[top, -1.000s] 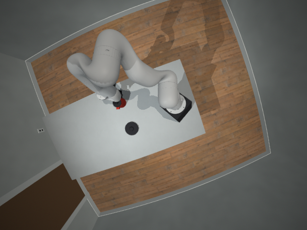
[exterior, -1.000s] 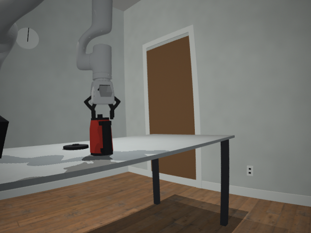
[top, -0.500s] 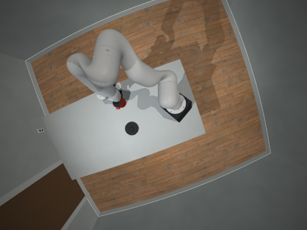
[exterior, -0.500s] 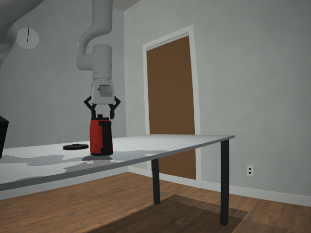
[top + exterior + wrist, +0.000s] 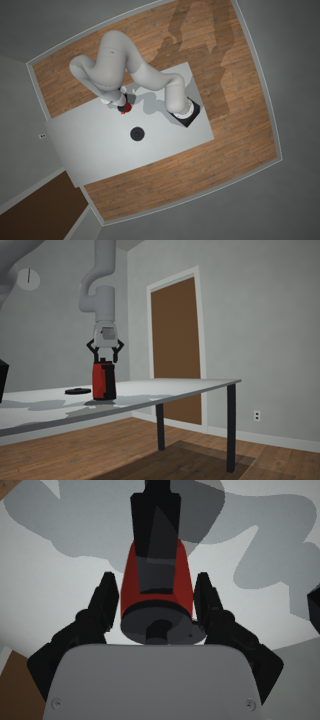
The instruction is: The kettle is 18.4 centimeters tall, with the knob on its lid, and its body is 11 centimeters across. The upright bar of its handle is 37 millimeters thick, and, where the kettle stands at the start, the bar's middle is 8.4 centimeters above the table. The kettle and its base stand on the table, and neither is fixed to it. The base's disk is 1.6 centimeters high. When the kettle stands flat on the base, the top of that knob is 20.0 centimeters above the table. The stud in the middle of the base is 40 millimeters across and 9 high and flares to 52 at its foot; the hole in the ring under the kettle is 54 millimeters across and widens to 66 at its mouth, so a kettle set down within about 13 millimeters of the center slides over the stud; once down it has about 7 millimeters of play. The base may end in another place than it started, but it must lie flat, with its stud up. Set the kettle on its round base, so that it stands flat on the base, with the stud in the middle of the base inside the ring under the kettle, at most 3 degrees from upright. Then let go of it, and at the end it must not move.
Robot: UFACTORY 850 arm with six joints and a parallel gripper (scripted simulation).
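Now: hand 8 cm above the red kettle, 3 cm to the right of it and 1 cm short of it. The rest, counted from my hand: black round base 37 cm to the left, 16 cm below, 2 cm ahead.
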